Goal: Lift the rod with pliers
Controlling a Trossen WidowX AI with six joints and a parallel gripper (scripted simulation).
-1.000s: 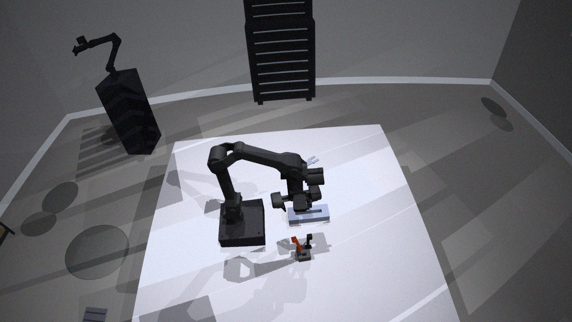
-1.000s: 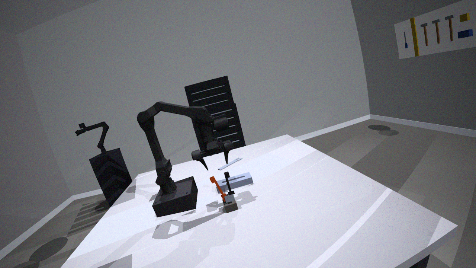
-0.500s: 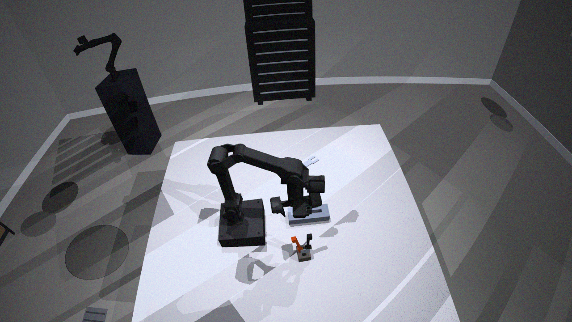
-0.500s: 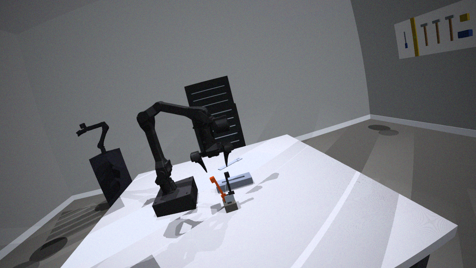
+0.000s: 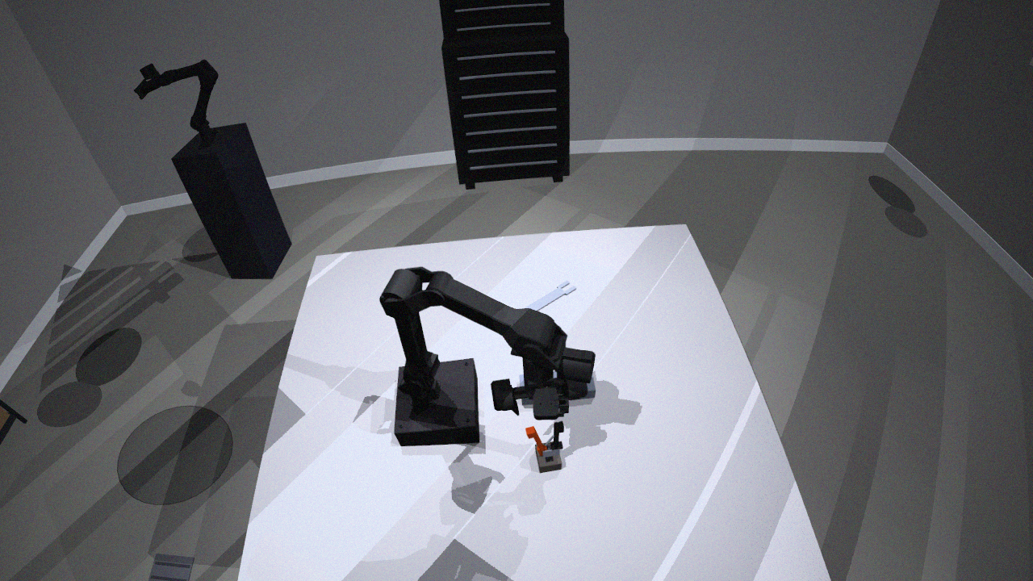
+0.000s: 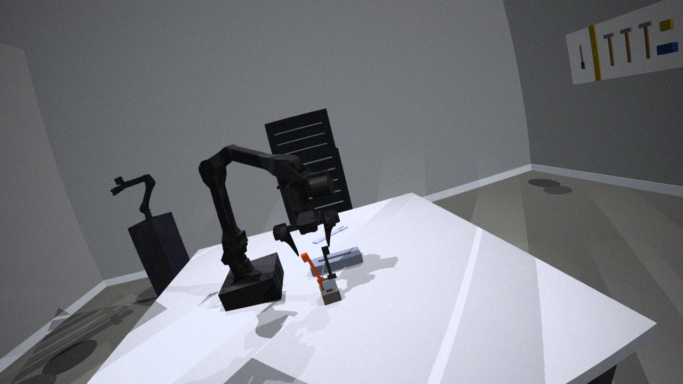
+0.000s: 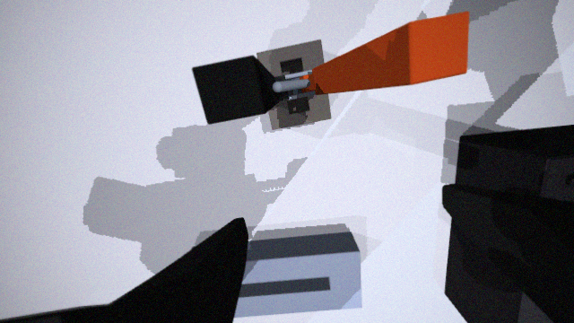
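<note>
My gripper tip is now 20 mm short of the tan holster, 60 mm to the left of it and 120 mm above it. Round my gripper tip: thin grey plate: 20 mm ahead, 470 mm to the left, 130 mm below; channel block: 30 mm ahead, 140 mm to the left, 110 mm below.
</note>
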